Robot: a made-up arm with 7 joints.
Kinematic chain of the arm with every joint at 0, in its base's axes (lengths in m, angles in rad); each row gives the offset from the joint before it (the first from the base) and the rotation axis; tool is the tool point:
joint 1: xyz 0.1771 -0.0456 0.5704 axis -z
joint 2: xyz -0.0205 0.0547 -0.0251 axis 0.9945 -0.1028 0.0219
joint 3: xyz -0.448 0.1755 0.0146 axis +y
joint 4: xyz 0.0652 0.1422 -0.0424 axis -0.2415 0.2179 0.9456
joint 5: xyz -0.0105 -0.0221 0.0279 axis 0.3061 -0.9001 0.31
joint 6: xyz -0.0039 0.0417 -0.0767 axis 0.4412 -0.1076 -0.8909
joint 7: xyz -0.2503 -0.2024 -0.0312 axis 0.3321 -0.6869 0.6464
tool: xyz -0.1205 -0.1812 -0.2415
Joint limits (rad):
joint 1: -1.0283..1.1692
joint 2: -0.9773..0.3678
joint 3: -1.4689..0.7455
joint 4: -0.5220..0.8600
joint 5: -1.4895..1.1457
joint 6: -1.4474..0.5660
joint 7: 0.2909..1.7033
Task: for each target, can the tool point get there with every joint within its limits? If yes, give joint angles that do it. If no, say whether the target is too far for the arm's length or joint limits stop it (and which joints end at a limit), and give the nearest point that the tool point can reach.
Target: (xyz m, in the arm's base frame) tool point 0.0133 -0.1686 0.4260
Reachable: yes | joints -0.6948 0.2632 -0.2625 0.6205 -0.5652 -0.8586 0.9572
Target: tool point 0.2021 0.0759 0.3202
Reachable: yes | joints 0.1208 -0.7003 0.0891 0.3383 0.8913 -0.9965 0.8260
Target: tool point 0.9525 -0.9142 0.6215
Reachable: no: joint limits stop it (at a limit: joint 1, joint 2, joint 4, joint 7) | nearest point 0.2459 -0.5730 0.4368 | short by 0.806 m
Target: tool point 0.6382 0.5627 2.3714
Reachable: no: too far | nearest point 0.2932 0.4780 1.2237 | short by 1.201 m
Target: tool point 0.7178 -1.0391 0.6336
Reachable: no: joint limits stop it (at a limit: joint 1, joint 2, joint 4, joint 7) | nearest point 0.1875 -0.6619 0.4568 | short by 0.674 m
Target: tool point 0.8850 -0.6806 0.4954
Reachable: no: joint limits stop it (at a limit: joint 1, joint 2, joint 4, joint 7) | nearest point 0.2871 -0.4915 0.3951 | short by 0.635 m
